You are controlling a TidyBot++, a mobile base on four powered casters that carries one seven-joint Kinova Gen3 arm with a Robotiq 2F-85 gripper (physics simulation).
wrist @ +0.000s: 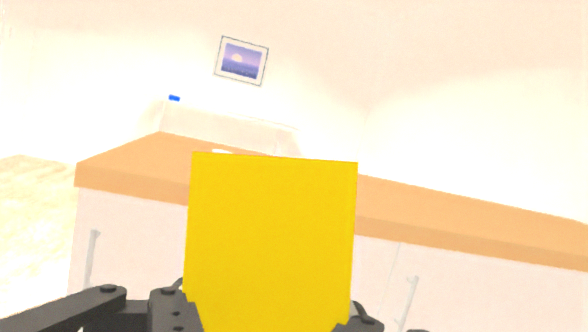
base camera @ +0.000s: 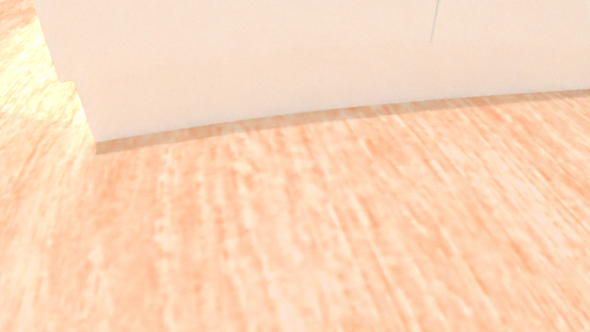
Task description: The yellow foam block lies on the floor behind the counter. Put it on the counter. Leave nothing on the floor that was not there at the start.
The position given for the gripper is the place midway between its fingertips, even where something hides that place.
In view: the gripper (wrist: 269, 298), a yellow foam block (wrist: 266, 236), a counter (base camera: 135, 74) and a framed picture (wrist: 238, 60).
The counter shows as well in the wrist view (wrist: 417, 252). The base camera view misses the yellow foam block: it is out of frame.
